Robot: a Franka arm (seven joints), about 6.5 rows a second.
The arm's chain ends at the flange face. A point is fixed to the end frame.
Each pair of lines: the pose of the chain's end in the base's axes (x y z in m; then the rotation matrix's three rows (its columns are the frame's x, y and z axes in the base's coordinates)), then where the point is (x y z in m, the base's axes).
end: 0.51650 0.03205 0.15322; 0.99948 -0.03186 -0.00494; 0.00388 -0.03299 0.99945; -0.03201 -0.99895 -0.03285
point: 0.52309 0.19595 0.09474
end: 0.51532 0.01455 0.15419; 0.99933 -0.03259 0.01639; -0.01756 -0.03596 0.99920; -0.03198 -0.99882 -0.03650
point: 0.52541 0.17806 0.09511
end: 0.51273 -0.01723 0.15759; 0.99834 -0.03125 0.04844; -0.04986 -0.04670 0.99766; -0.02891 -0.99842 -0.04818
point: 0.52819 0.14516 0.09663
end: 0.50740 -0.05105 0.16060; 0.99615 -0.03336 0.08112; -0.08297 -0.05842 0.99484; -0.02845 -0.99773 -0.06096
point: 0.52815 0.10996 0.09756
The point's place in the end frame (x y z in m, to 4 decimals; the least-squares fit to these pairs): 0.0091 0.0528 0.1657
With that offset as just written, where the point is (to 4 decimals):
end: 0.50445 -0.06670 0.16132; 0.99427 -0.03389 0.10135; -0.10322 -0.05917 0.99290; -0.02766 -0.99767 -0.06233
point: 0.5285 0.0938 0.0981
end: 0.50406 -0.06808 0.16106; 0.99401 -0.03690 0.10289; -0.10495 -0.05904 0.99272; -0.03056 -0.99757 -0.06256
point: 0.5282 0.0923 0.0977
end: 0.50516 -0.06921 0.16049; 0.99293 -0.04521 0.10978; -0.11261 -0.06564 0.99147; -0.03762 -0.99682 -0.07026
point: 0.5300 0.0906 0.0959
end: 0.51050 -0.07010 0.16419; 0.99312 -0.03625 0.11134; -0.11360 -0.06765 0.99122; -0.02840 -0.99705 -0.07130
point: 0.5361 0.0895 0.0995
